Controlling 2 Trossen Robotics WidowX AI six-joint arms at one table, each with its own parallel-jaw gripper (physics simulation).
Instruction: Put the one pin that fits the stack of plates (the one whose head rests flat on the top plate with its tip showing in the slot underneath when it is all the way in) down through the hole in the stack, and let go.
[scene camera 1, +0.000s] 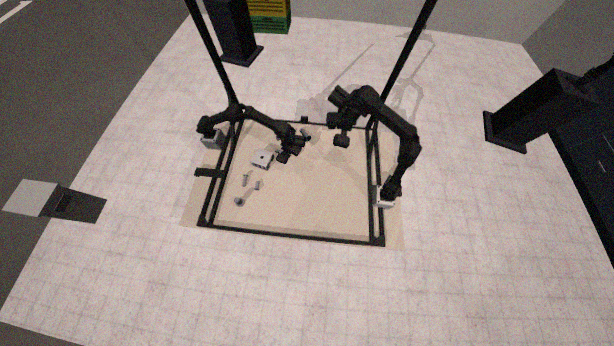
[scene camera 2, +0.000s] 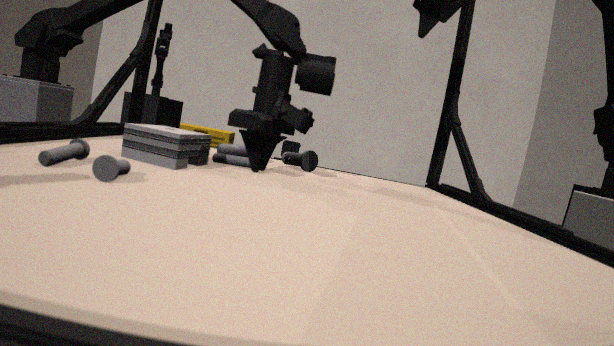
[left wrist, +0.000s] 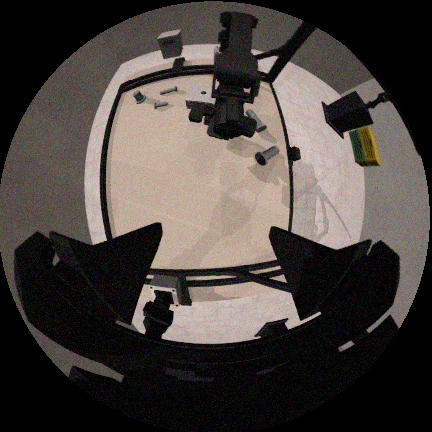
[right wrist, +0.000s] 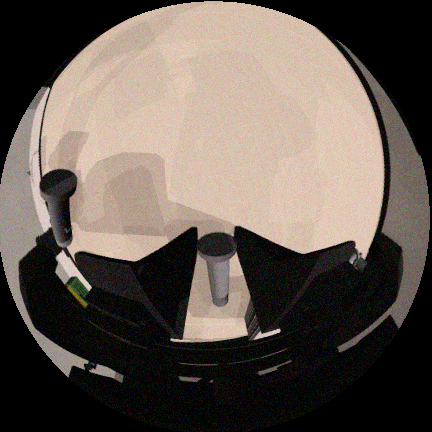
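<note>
The grey stack of plates (scene camera 1: 257, 162) (scene camera 2: 152, 147) (left wrist: 194, 92) (right wrist: 252, 322) stands on the table, with a dark hole in its top. My right gripper (scene camera 2: 257, 169) (right wrist: 215, 231) is low beside the stack. Its fingers are drawn in against both sides of the head of a grey pin (scene camera 2: 232, 160) (right wrist: 218, 275); the pin lies close to the table, its tip pointing away from the fingertips. In scene camera 2 the fingers hide its head. My left gripper (left wrist: 217, 230) is open and empty, high above the table.
A thick pin (scene camera 2: 302, 160) (left wrist: 266, 155) (right wrist: 60, 215) and another pin (left wrist: 256, 121) lie near the far edge. Three more pins lie beyond the stack: a wide-headed one (scene camera 1: 239, 201), a long one (scene camera 1: 245, 179) and a short one (scene camera 1: 257, 185). A black frame (scene camera 1: 295, 236) borders the table.
</note>
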